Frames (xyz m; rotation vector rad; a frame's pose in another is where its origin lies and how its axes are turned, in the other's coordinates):
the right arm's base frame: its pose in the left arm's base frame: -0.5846 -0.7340 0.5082 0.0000 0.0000 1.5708
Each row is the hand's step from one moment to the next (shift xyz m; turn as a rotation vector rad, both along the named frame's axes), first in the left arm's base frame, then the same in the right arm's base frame.
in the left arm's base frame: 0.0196 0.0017 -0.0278 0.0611 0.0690 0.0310
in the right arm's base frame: 0.0017 -0.0196 -0.0278 0.0690 -0.0611 0.0310
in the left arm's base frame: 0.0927 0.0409 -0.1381 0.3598 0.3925 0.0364
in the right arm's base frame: 0.0409 -0.0927 -0.1381 0.3925 -0.3598 0.0364
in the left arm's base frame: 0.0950 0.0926 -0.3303 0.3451 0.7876 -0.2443
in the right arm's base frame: 0.0926 -0.0950 -0.3303 0.7876 -0.3451 -0.2443
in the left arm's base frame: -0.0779 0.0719 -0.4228 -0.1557 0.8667 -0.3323
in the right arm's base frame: 0.0719 0.0779 -0.4228 0.8667 0.1557 -0.3323
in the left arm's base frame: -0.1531 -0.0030 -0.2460 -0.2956 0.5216 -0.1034
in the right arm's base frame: -0.0030 0.1531 -0.2460 0.5216 0.2956 -0.1034
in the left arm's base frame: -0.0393 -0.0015 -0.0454 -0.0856 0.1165 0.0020
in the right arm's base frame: -0.0015 0.0393 -0.0454 0.1165 0.0856 0.0020
